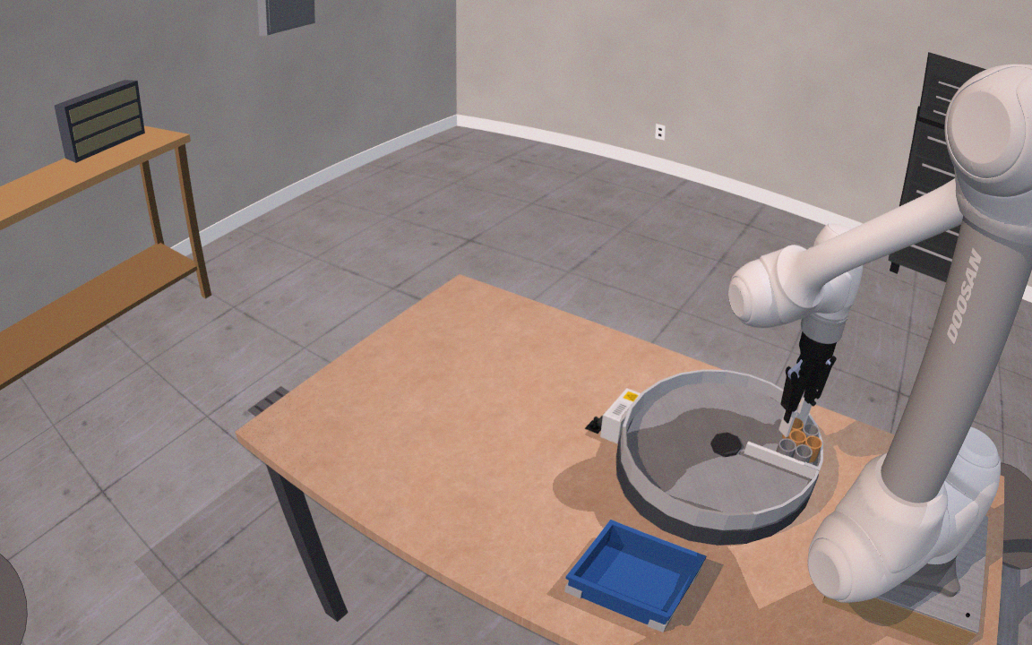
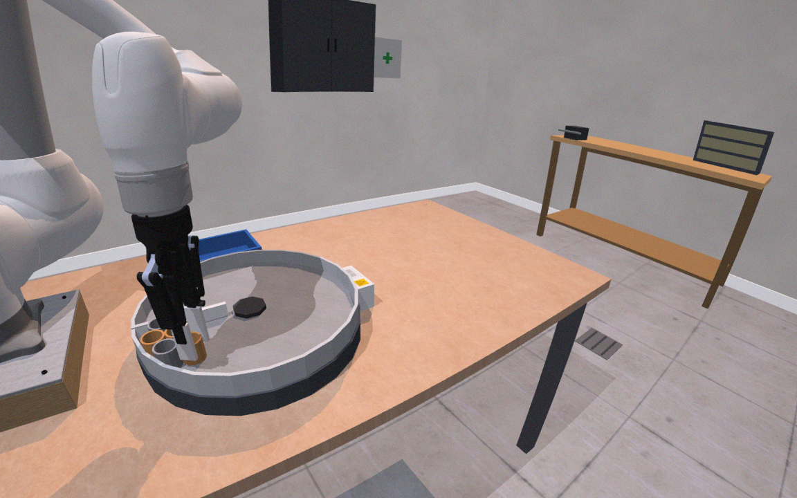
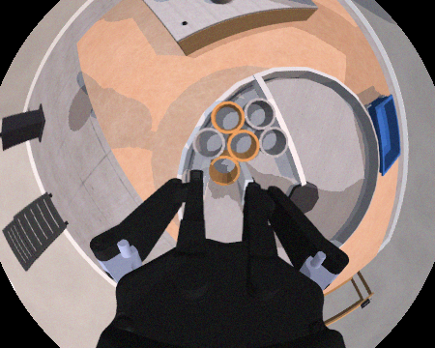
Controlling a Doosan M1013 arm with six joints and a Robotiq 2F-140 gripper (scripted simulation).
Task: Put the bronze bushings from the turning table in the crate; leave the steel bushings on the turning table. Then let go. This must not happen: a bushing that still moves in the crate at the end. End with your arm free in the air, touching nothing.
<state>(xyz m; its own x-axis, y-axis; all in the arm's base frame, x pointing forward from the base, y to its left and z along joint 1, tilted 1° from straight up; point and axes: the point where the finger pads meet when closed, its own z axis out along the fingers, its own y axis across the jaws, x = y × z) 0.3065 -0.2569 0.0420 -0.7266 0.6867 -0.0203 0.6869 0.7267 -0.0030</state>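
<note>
My hand is 420 mm to the right of the blue crate, 200 mm short of it and 80 mm above it. From my hand the other things lie so: grey turning table 130 mm ahead, 80 mm to the left, 50 mm below.
</note>
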